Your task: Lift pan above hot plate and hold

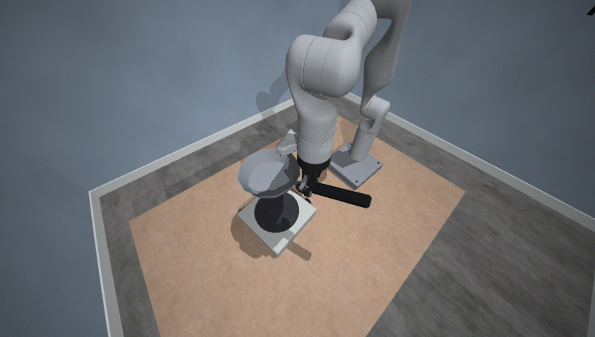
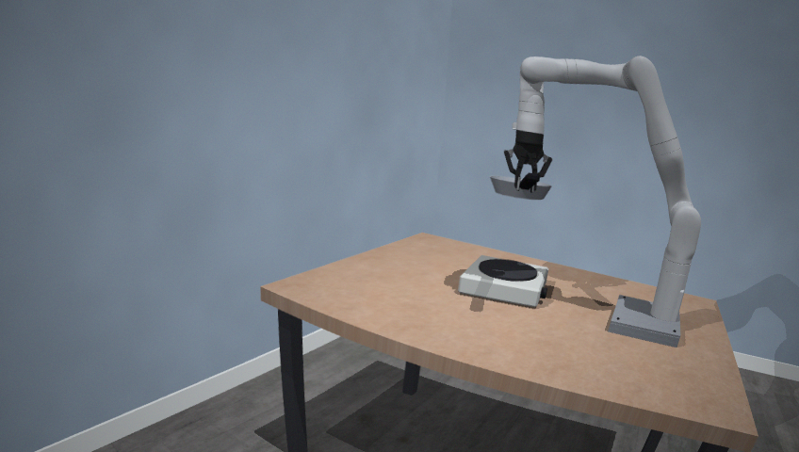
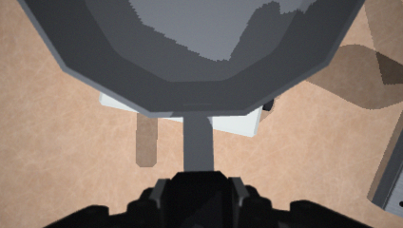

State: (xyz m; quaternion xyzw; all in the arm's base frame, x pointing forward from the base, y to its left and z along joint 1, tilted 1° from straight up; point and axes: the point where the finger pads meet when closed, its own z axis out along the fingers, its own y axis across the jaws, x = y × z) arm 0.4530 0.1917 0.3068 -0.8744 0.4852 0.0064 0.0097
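The pan is 6 cm to the right of my hand, 4 cm ahead of it and 2 cm below it. The rest, counted from my hand: hot plate: 31 cm below, 12 cm to the right, 6 cm ahead.
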